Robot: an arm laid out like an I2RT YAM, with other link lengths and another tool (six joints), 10 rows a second.
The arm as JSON. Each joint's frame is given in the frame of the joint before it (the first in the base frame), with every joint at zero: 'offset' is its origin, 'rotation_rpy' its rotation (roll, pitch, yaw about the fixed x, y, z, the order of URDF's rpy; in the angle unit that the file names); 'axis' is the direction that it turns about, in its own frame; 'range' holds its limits. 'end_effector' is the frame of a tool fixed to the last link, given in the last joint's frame.
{
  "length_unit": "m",
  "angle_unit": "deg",
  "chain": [
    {
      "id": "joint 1",
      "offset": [
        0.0,
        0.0,
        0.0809
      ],
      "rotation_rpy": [
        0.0,
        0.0,
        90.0
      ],
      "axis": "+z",
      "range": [
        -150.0,
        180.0
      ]
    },
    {
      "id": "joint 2",
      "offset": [
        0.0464,
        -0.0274,
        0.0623
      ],
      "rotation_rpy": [
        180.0,
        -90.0,
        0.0
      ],
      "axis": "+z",
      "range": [
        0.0,
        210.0
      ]
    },
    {
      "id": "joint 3",
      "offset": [
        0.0,
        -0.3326,
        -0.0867
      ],
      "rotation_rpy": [
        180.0,
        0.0,
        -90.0
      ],
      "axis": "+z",
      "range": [
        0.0,
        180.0
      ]
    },
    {
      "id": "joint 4",
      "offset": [
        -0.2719,
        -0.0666,
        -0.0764
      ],
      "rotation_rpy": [
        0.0,
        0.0,
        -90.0
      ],
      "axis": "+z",
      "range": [
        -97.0,
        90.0
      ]
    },
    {
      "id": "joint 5",
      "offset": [
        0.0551,
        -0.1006,
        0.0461
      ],
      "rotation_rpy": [
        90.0,
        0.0,
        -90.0
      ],
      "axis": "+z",
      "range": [
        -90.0,
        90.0
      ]
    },
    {
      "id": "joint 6",
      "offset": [
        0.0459,
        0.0,
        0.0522
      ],
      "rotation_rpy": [
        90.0,
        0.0,
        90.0
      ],
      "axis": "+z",
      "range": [
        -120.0,
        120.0
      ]
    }
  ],
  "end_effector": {
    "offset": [
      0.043,
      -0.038,
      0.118
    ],
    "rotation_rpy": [
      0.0,
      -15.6,
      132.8
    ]
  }
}
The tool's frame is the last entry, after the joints.
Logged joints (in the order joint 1, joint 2, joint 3, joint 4, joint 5, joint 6), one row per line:
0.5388 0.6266 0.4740 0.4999 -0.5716 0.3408
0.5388 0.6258 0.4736 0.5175 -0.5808 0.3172
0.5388 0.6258 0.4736 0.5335 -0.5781 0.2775
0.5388 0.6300 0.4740 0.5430 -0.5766 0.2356
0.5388 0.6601 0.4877 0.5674 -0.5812 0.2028
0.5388 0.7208 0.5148 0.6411 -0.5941 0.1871
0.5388 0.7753 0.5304 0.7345 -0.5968 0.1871
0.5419 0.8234 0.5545 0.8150 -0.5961 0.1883
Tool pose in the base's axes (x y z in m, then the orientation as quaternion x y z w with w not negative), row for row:
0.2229 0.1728 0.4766 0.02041 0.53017 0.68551 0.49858
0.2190 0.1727 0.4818 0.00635 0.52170 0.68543 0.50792
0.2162 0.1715 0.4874 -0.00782 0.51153 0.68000 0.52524
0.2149 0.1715 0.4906 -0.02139 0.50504 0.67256 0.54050
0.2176 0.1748 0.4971 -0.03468 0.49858 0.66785 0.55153
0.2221 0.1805 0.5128 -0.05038 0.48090 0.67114 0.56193
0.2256 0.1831 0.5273 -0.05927 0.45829 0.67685 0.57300
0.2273 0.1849 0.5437 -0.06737 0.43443 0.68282 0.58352
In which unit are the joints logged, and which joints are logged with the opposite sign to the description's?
The joints are logged in radians. Opposite sign: none.
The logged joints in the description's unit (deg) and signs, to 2 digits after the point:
30.87 35.90 27.16 28.64 -32.75 19.53
30.87 35.86 27.14 29.65 -33.28 18.17
30.87 35.86 27.14 30.57 -33.12 15.90
30.87 36.10 27.16 31.11 -33.04 13.50
30.87 37.82 27.94 32.51 -33.30 11.62
30.87 41.30 29.50 36.73 -34.04 10.72
30.87 44.42 30.39 42.08 -34.19 10.72
31.05 47.18 31.77 46.70 -34.15 10.79

